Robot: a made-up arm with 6 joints.
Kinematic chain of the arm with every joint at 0, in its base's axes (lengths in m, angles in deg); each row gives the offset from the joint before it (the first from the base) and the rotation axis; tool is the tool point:
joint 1: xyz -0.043 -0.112 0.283 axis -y
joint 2: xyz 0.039 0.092 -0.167 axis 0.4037 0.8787 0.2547
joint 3: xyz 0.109 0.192 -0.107 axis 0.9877 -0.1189 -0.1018
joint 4: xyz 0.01 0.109 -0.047 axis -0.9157 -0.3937 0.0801
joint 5: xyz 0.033 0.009 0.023 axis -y
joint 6: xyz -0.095 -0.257 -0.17 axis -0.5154 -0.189 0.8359
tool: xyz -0.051 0 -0.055
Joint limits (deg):
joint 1: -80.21..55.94
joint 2: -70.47..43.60
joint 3: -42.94..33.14
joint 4: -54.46..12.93
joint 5: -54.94..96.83
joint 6: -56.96..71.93
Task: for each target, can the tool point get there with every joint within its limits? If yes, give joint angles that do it. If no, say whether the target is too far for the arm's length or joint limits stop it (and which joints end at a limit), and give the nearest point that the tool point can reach.
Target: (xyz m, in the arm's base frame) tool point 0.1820 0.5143 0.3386
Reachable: no: joint limits stop it (at a limit: joint 1, joint 3, joint 4, joint 6) | nearest point 0.2765 0.5456 0.0628 | short by 0.293 m
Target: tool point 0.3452 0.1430 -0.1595
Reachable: yes | joints 41.10 -1.14 -22.07 -46.63 11.29 -39.27
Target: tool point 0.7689 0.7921 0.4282
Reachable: no: too far | nearest point 0.6096 0.4285 0.2871 | short by 0.421 m
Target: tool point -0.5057 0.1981 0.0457
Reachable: yes | joints -40.20 34.91 11.84 -15.92 -0.28 30.76
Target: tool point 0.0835 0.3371 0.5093
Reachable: no: joint limits stop it (at a limit: joint 2, joint 3, joint 4, joint 5, joint 6) | nearest point 0.1017 0.0189 0.5419 | short by 0.320 m
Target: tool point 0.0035 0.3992 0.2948
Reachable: no: joint limits stop it (at a limit: joint 1, joint 2, joint 3, joint 4, joint 6) | nearest point 0.0069 0.4258 0.0141 | short by 0.282 m
